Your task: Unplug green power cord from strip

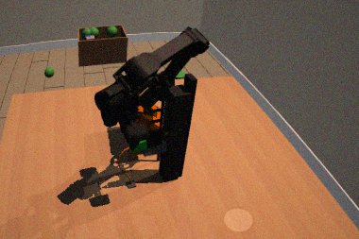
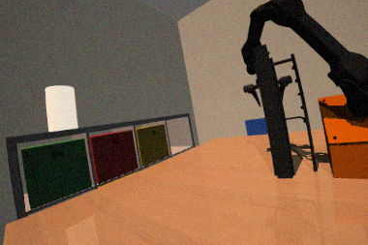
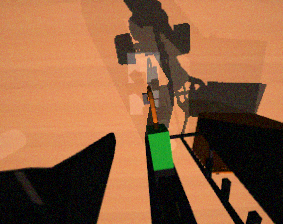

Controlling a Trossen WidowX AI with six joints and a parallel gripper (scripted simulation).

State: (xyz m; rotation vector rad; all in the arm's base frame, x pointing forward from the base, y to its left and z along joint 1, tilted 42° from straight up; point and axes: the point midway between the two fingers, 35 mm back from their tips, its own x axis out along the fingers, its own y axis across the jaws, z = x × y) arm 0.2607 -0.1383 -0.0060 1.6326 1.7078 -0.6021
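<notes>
Now: gripper tip 50 mm to the right of the green plug, 20 mm past it and 20 mm above it.
</notes>
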